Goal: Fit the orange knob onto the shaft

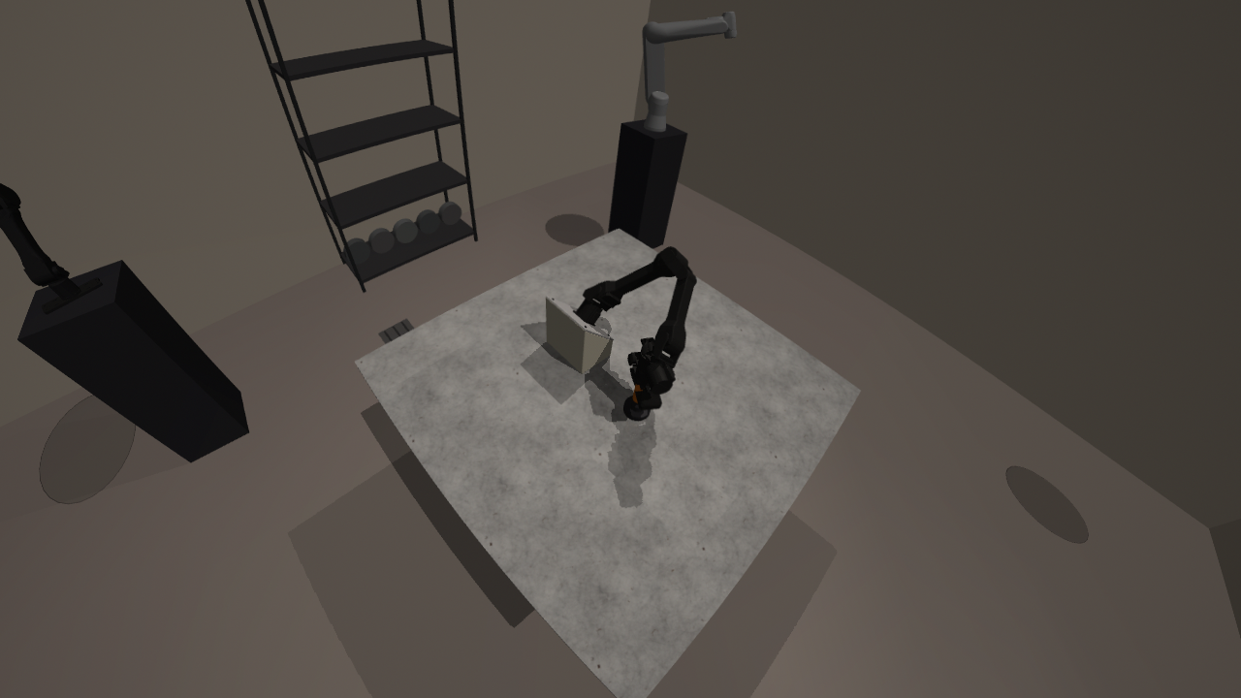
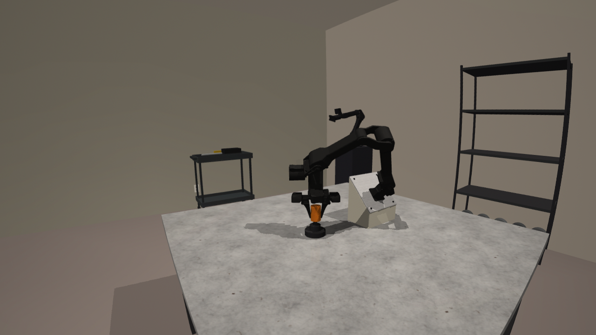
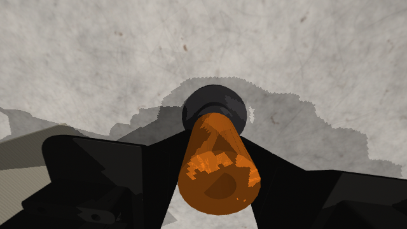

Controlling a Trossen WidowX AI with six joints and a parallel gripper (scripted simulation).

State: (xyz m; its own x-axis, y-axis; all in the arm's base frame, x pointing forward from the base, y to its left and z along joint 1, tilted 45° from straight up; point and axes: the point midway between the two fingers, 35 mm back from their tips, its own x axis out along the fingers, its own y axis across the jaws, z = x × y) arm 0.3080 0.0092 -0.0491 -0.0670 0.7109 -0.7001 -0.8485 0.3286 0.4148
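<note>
The orange knob is 20 mm above my gripper tip. Also, from my gripper tip: dark round pedestal 40 mm below.
</note>
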